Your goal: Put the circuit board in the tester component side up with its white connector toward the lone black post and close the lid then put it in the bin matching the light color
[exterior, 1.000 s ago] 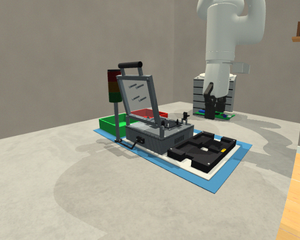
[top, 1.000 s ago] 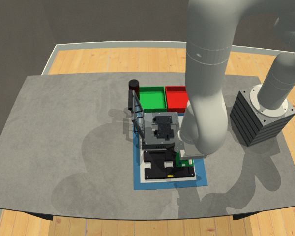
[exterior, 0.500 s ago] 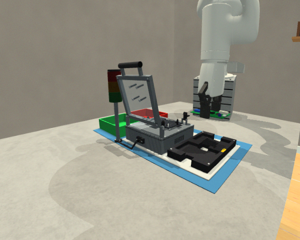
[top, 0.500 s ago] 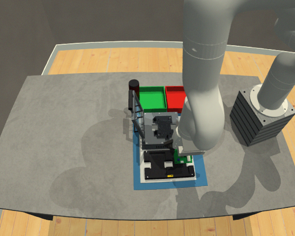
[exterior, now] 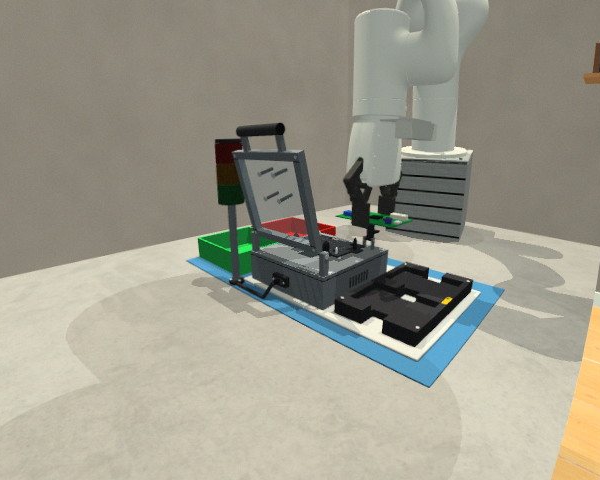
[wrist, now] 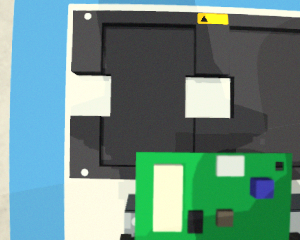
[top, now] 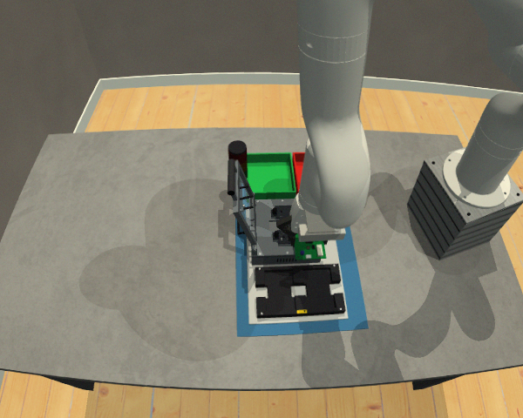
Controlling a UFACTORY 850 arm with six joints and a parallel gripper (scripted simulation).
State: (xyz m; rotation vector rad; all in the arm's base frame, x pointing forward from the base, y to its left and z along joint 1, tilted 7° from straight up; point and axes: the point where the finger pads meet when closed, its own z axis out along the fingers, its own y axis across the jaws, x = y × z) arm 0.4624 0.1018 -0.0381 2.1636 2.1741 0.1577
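Right now my hand is 4 cm above the black latch block, 3 cm past it and 2 cm to the left of it. The rest, counted from my hand: tester bed 7 cm to the right, 6 cm below, 4 cm ahead; tester lid 15 cm ahead, 8 cm to the right, 5 cm above; green circuit board right at my hand.
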